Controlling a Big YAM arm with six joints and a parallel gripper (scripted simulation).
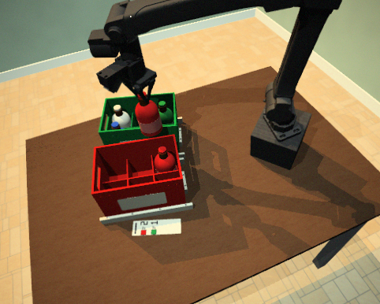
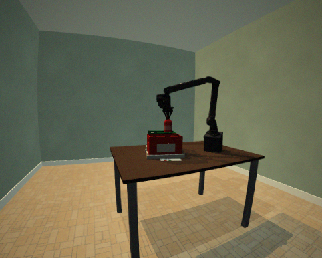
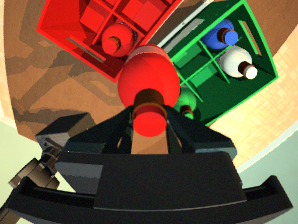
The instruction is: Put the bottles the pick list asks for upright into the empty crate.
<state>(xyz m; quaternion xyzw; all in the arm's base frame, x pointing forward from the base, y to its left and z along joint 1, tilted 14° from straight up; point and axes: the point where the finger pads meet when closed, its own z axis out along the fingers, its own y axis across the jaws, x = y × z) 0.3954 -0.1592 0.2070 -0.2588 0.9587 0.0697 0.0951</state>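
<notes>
The red crate lies 80 mm ahead of my hand, 110 mm to the left of it and 240 mm below it. Round my hand: blue-capped bottle (120 mm ahead, 100 mm to the right, 240 mm below); then red bottle (20 mm behind, 80 mm to the left, 240 mm below); then green crate (20 mm ahead, 120 mm to the right, 240 mm below).
</notes>
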